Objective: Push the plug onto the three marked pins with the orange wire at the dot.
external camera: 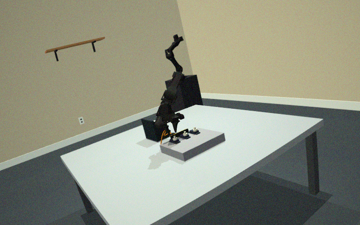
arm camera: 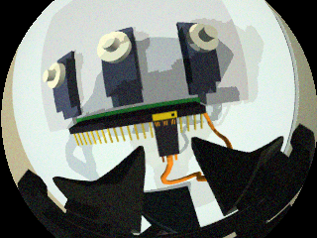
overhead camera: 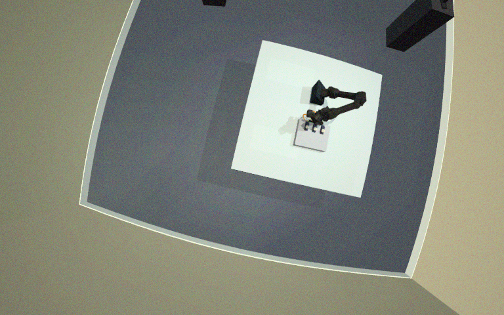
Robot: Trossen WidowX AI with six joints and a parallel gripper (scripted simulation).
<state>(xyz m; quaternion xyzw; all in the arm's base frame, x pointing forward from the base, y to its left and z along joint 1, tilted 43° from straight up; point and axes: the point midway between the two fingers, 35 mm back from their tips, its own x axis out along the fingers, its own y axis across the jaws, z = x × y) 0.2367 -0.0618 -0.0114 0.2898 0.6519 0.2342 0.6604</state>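
Now: the yellow band 30 mm ahead of my gripper tip. The rest, counted from my gripper tip: grey printed holder: 190 mm ahead, 20 mm to the left, 50 mm below.
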